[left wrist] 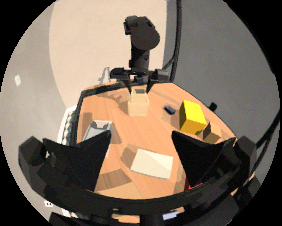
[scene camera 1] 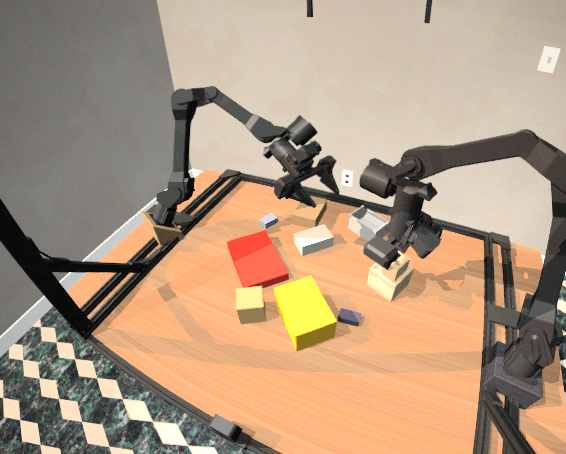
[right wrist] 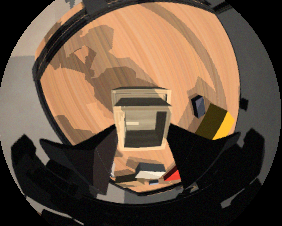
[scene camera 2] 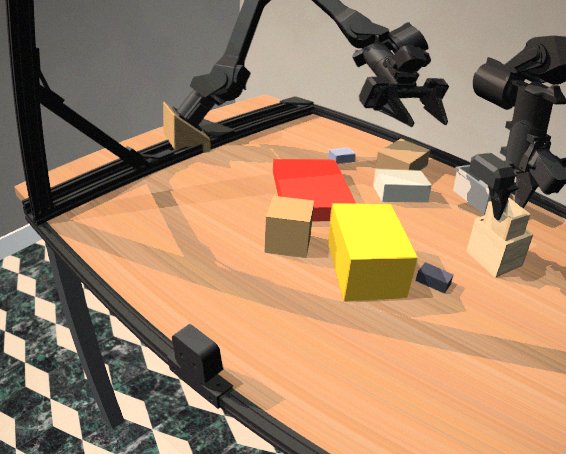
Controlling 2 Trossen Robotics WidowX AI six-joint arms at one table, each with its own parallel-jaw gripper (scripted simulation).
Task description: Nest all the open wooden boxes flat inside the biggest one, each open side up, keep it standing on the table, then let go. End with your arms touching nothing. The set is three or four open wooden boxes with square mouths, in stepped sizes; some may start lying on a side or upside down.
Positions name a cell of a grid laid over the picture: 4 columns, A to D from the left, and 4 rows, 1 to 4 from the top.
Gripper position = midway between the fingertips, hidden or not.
I see my left gripper (scene camera 2: D2), my right gripper (scene camera 2: D2), a smallest wooden box (scene camera 2: D2), a biggest wooden box (scene camera 2: D3), a white tray (scene camera 2: D2), a yellow block (scene camera 2: C3) and a dark block (scene camera 2: D3).
The smallest wooden box also shows in the right wrist view (right wrist: C3). The biggest wooden box also shows in scene camera 1 (scene camera 1: C3). The white tray shows as well in scene camera 1 (scene camera 1: C2).
